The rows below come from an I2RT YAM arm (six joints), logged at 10 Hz.
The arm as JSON. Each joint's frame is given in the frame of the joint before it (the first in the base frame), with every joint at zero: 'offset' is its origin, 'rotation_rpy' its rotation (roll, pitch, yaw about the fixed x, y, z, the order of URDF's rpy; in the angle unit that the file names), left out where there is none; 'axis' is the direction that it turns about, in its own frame. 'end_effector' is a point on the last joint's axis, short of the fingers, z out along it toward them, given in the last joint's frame.
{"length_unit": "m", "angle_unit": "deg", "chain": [
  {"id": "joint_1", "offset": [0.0, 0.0, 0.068], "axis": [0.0, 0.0, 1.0]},
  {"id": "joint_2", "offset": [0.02, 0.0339, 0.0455], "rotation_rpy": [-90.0, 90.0, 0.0], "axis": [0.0, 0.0, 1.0]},
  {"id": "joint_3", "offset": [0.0, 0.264, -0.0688], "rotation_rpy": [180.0, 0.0, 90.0], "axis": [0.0, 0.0, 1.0]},
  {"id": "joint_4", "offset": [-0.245, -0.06, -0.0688], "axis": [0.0, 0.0, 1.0]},
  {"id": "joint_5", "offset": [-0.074, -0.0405, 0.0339], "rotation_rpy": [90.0, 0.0, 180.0], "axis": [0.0, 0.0, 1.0]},
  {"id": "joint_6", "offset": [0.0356, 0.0, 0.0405], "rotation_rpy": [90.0, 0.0, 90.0], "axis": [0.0, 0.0, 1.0]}
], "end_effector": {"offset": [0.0, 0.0, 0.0], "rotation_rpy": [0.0, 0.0, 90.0]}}
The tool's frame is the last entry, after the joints.
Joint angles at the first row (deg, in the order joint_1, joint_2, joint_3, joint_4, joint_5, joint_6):
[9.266, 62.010, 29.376, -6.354, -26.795, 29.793]
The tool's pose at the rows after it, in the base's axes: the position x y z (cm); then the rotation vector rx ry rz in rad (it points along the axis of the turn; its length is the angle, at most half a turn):
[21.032, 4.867, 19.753, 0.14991, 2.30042, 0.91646]
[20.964, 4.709, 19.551, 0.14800, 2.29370, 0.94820]
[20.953, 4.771, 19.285, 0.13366, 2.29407, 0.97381]
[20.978, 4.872, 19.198, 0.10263, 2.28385, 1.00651]
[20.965, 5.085, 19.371, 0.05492, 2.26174, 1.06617]
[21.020, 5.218, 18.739, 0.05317, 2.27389, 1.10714]
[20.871, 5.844, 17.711, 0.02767, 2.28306, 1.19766]
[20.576, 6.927, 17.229, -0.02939, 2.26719, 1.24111]
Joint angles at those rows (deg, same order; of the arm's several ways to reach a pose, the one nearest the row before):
[8.493, 61.616, 28.684, -5.489, -28.664, 30.025]
[7.844, 61.609, 28.006, -4.513, -30.441, 30.308]
[7.821, 62.037, 27.504, -3.591, -31.785, 30.259]
[7.823, 62.359, 27.158, -2.365, -33.625, 29.895]
[7.975, 62.361, 26.965, -0.872, -36.695, 29.830]
[8.078, 63.718, 26.188, 0.648, -38.424, 30.519]
[9.374, 65.678, 24.351, 4.546, -41.667, 32.349]
[12.297, 66.522, 22.750, 9.058, -42.076, 33.591]

